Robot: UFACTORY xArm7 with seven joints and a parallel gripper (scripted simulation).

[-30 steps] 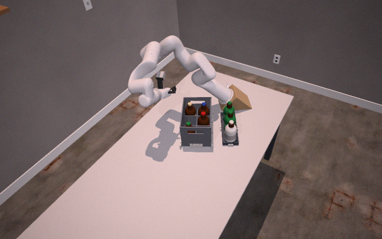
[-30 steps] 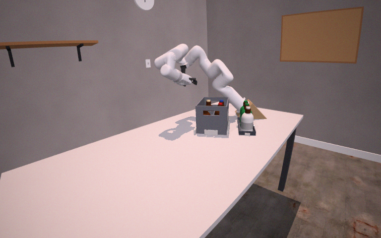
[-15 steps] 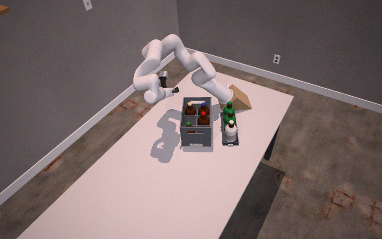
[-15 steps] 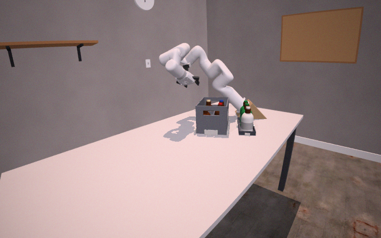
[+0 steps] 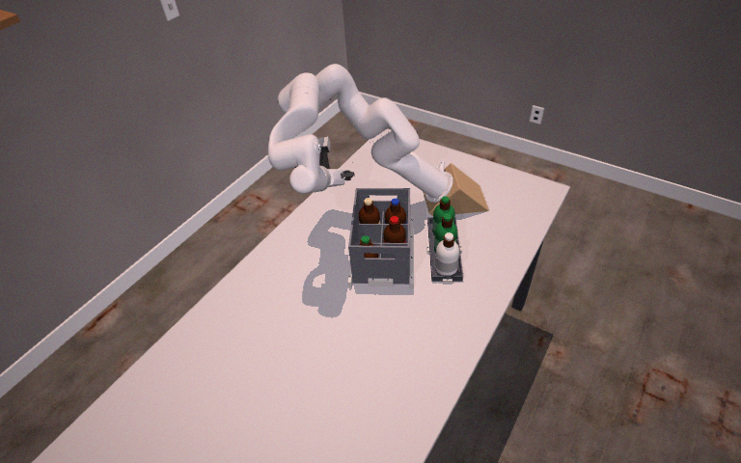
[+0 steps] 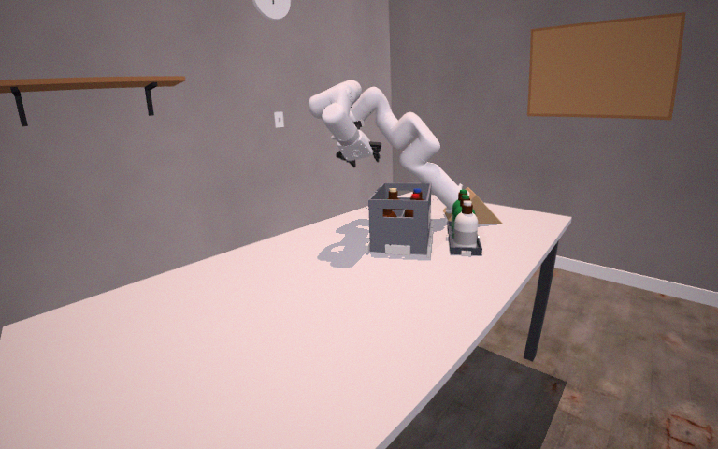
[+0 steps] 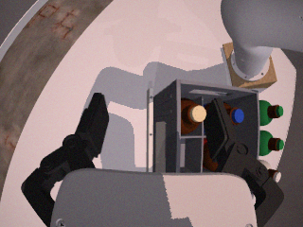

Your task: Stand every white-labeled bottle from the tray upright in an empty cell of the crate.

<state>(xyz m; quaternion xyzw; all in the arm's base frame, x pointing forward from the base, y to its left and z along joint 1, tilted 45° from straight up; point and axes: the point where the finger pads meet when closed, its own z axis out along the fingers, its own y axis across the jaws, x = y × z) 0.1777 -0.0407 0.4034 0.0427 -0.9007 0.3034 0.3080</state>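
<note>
The white-labeled bottle is 380 mm to the left of my hand, 190 mm below it and 50 mm ahead of it. Also, from my hand: grey crate: 190 mm below, 160 mm to the left, 40 mm ahead; then dark tray: 360 mm to the left, 260 mm below, 30 mm behind.
</note>
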